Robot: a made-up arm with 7 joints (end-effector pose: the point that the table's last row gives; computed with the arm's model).
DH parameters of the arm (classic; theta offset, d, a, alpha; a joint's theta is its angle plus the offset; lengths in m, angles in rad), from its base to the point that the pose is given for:
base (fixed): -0.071 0 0 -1.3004
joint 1: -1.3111 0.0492 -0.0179 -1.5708
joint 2: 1.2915 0 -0.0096 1.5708
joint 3: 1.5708 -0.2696 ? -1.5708
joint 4: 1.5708 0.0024 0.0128 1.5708
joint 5: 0 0.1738 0 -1.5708
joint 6: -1.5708 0 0.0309 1.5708
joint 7: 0 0 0 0
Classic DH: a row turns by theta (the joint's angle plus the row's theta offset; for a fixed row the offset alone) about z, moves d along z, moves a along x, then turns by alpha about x.
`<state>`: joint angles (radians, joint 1 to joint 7).
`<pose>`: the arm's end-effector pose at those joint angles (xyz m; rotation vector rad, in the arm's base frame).
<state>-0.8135 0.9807 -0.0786 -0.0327 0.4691 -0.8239 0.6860</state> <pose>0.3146 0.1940 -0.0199 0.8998 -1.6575 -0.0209</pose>
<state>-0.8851 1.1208 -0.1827 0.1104 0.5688 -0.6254 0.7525</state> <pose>0.3304 0.2263 -0.0013 1.2205 -1.4872 0.1401</pose>
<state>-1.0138 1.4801 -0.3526 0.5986 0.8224 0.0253 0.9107</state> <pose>0.2961 0.3743 0.0745 2.1720 -0.8476 1.0140</pose>
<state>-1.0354 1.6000 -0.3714 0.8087 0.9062 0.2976 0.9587</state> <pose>0.2433 0.4274 0.1087 2.4809 -0.4888 1.4469</pose>
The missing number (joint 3, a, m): 0.0216
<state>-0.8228 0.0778 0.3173 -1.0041 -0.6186 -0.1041 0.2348</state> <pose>0.1867 0.0793 -0.0154 -0.6779 -1.5596 -0.1631</pose>
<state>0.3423 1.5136 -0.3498 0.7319 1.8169 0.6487 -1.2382</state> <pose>0.0650 0.4704 -0.1158 -1.5549 -1.8059 -0.0716</pose>
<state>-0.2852 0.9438 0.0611 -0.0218 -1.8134 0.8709 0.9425</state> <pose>0.2408 0.2548 -0.1587 -0.3492 1.0246 0.3813</pose>
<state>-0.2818 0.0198 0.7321 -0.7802 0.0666 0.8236 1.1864</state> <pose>0.1525 0.1789 -0.1574 0.0509 0.0108 1.8896</pose>
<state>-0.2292 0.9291 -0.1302 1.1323 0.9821 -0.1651 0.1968</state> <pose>0.1156 0.4078 -0.2888 1.8218 0.9815 -0.2562</pose>
